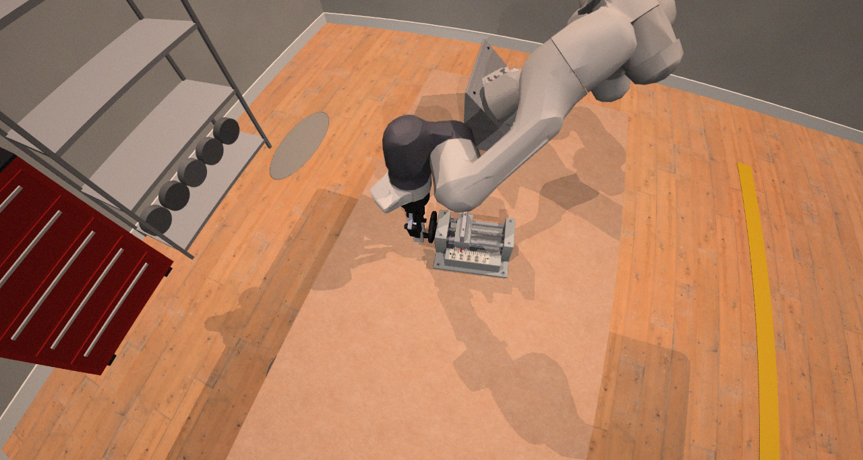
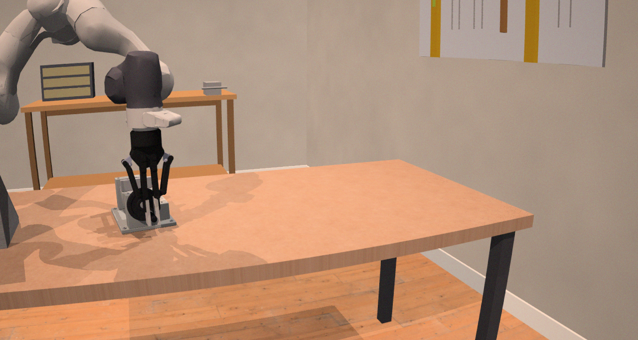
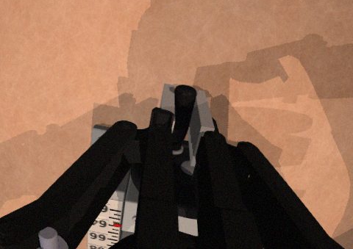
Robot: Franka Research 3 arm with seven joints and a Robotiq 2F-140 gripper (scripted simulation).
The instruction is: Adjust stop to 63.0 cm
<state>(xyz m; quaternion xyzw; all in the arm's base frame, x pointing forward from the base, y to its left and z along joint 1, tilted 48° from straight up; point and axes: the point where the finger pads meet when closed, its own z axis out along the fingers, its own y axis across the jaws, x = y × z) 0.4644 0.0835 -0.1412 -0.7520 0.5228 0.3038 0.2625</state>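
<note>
Now: hand 1 cm past the black handwheel, 2 cm to the right of it and 1 cm above it. Also, from my hand: sliding stop 4 cm behind, 11 cm to the left, 2 cm above.
</note>
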